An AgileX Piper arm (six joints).
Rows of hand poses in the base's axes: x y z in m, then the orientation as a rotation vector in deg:
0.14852 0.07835 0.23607 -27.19 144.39 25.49
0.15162 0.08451 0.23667 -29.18 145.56 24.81
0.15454 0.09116 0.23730 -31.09 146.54 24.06
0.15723 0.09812 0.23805 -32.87 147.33 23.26
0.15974 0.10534 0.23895 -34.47 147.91 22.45
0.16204 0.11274 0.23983 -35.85 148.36 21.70
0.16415 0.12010 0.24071 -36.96 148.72 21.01
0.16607 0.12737 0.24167 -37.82 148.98 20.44
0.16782 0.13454 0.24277 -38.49 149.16 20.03
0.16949 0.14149 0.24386 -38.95 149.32 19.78
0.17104 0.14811 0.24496 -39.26 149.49 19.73
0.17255 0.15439 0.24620 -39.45 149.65 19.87
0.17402 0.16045 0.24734 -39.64 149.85 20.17
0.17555 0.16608 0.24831 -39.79 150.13 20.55
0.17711 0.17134 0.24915 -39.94 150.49 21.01
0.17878 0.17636 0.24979 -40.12 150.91 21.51
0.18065 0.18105 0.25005 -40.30 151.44 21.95
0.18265 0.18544 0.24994 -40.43 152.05 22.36
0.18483 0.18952 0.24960 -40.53 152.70 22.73
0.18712 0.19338 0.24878 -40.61 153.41 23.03
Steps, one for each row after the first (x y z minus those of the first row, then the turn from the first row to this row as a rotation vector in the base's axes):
0.00310 0.00616 0.00060 -1.20 0.98 1.27
0.00602 0.01281 0.00123 -2.38 1.79 2.47
0.00871 0.01977 0.00198 -3.51 2.42 3.55
0.01122 0.02699 0.00288 -4.54 2.86 4.51
0.01352 0.03439 0.00376 -5.45 3.19 5.32
0.01563 0.04175 0.00464 -6.24 3.45 5.95
0.01755 0.04902 0.00560 -6.87 3.62 6.43
0.01930 0.05619 0.00670 -7.33 3.75 6.82
0.02097 0.06314 0.00779 -7.64 3.88 7.09
0.02252 0.06976 0.00889 -7.78 4.06 7.29
0.02403 0.07604 0.01013 -7.77 4.26 7.45
0.02550 0.08210 0.01127 -7.66 4.53 7.64
0.02703 0.08773 0.01224 -7.51 4.90 7.82
0.02859 0.09299 0.01308 -7.33 5.36 8.01
0.03026 0.09801 0.01372 -7.14 5.89 8.23
0.03213 0.10270 0.01398 -7.02 6.52 8.43
0.03413 0.10709 0.01387 -6.93 7.21 8.59
0.03631 0.11117 0.01353 -6.86 7.92 8.72
0.03860 0.11503 0.01271 -6.86 8.67 8.82

